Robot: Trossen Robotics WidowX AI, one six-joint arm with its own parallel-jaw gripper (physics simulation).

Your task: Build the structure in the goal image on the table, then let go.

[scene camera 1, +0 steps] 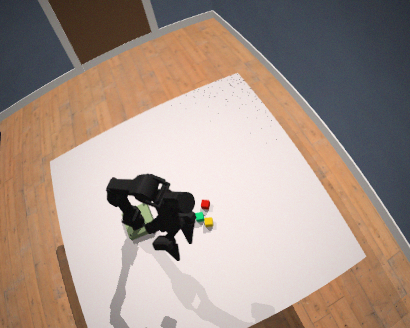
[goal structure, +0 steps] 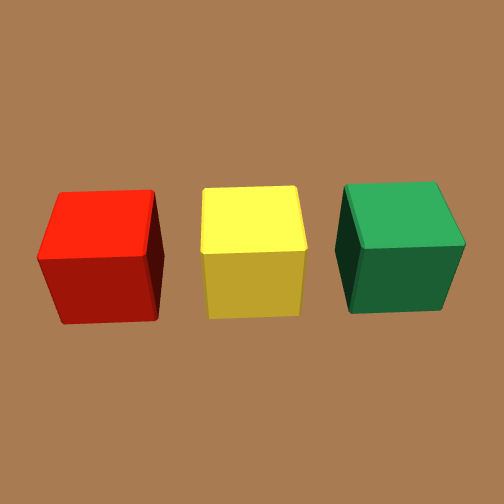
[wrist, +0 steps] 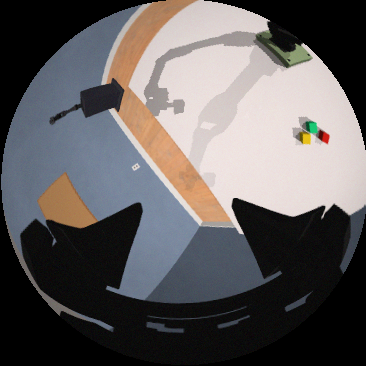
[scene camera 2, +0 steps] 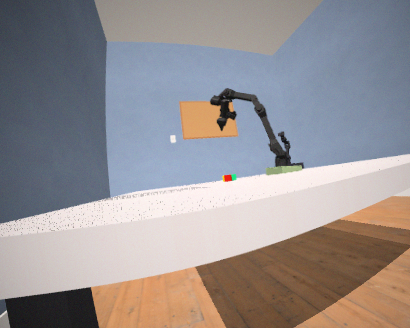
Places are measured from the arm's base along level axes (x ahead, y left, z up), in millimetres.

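Where they show: gripper, fingertip midpoint: [scene camera 1: 184, 252] [wrist: 187, 205] [scene camera 2: 223, 128]; arm's base, link origin: [scene camera 1: 137, 222] [scene camera 2: 281, 166].
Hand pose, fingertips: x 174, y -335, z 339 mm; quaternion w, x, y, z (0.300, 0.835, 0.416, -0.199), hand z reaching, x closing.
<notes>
Each offset is from my fingertips to the centre of the thing.
A red cube {144 mm ahead, 285 mm left, 358 mm down} [scene camera 1: 205, 204] [scene camera 2: 228, 178] [wrist: 324, 136], a green cube {97 mm ahead, 241 mm left, 358 mm down} [scene camera 1: 200, 216] [scene camera 2: 234, 177] [wrist: 311, 127] and a yellow cube {122 mm ahead, 200 mm left, 358 mm down} [scene camera 1: 208, 222] [scene camera 2: 223, 178] [wrist: 305, 138] rest on the white table [scene camera 1: 150, 140] [scene camera 2: 150, 230] [wrist: 260, 150]. Green and yellow are very close together; whether they touch I cannot tell. Red stands a little apart from them. None is stacked. My gripper [scene camera 1: 184, 251] [scene camera 2: 222, 129] [wrist: 187, 205] is open and empty, high above the table. In the wrist view the cubes lie up and to the right of the fingers.
The arm's green base plate [scene camera 1: 145, 212] [scene camera 2: 284, 170] [wrist: 295, 56] stands on the table near the cubes. An orange-brown board [scene camera 2: 195, 122] [wrist: 67, 205] hangs on the blue wall. A dark box [wrist: 100, 100] with a thin jointed part shows in the wrist view. Arm shadows cross the table.
</notes>
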